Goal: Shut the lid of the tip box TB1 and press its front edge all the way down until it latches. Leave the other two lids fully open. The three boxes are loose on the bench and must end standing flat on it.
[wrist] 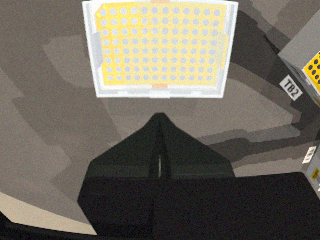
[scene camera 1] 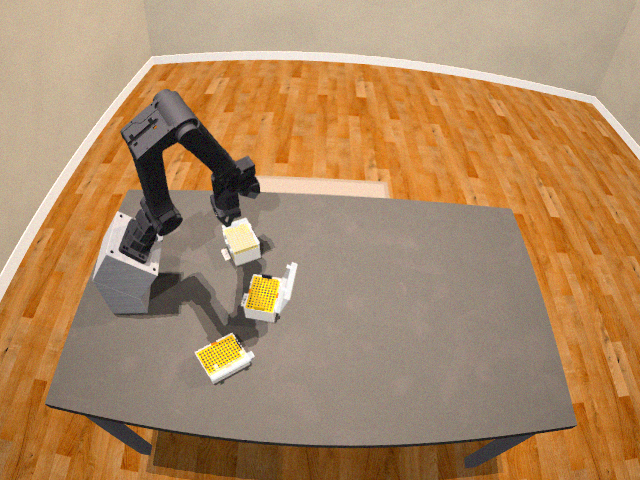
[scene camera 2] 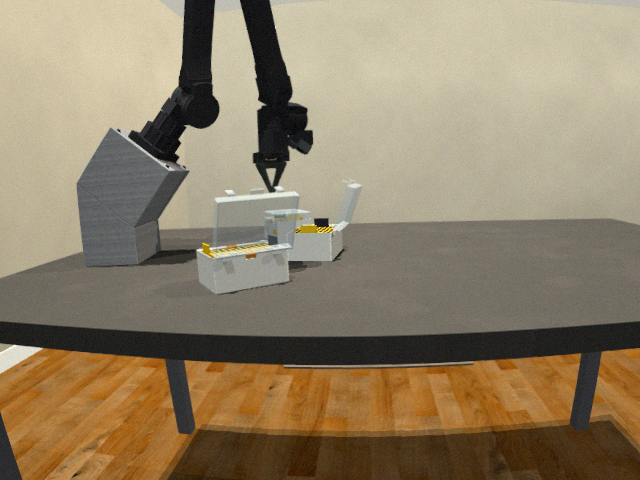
I see my gripper (scene camera 2: 272,192), a tip box (scene camera 2: 228,275) and a tip box (scene camera 2: 307,246).
My gripper also shows in the wrist view (wrist: 159,120).
